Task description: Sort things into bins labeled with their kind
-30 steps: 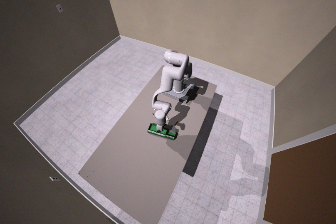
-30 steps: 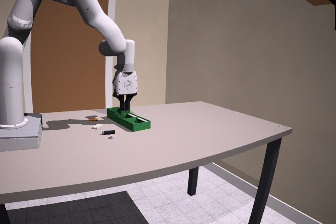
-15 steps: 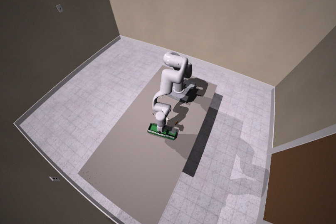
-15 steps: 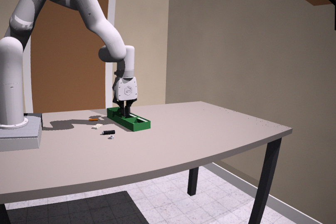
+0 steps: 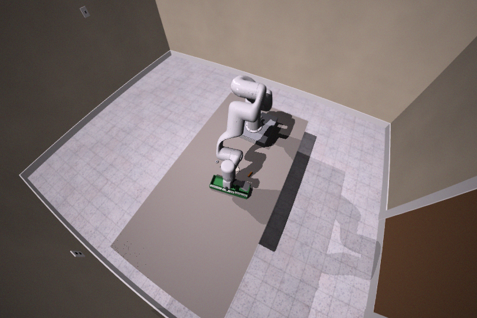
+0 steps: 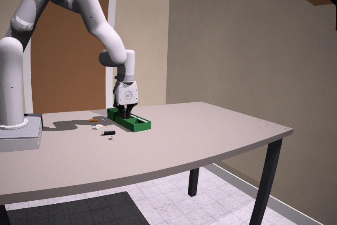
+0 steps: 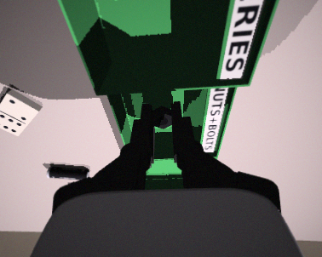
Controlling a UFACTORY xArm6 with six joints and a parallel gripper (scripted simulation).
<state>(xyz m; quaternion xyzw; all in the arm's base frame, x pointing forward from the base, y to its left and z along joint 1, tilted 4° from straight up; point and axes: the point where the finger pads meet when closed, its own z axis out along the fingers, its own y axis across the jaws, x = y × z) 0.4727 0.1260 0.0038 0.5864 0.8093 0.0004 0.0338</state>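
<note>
Right now the green three-bin tray is 2 cm below my hand and 1 cm ahead of it. Round my hand: white domino: 13 cm behind, 4 cm to the right, 3 cm below; black nut: 2 cm below; orange battery: 15 cm behind, 6 cm to the left, 3 cm below.
</note>
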